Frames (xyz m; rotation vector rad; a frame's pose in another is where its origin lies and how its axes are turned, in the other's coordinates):
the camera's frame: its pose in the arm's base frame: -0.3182 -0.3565 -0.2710 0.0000 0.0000 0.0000
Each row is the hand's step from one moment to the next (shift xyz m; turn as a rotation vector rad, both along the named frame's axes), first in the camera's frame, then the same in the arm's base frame.
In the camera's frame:
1: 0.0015 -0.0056 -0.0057 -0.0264 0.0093 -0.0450
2: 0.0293 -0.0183 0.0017 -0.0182 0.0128 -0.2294
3: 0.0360 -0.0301 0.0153 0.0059 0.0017 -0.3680
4: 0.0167 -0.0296 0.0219 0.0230 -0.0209 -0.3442
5: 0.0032 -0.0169 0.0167 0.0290 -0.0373 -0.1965
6: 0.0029 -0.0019 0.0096 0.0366 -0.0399 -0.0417
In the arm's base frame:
1: 0.0015 -0.0056 -0.0057 -0.0264 0.0093 -0.0450
2: 0.0293 -0.0183 0.0017 -0.0182 0.0128 -0.2294
3: 0.0360 -0.0301 0.0153 0.0059 0.0017 -0.3680
4: 0.0167 -0.0296 0.0219 0.0230 -0.0209 -0.3442
5: 0.0032 -0.0169 0.0167 0.0290 -0.0373 -0.1965
6: 0.0029 -0.0019 0.0096 0.0366 -0.0399 -0.0417

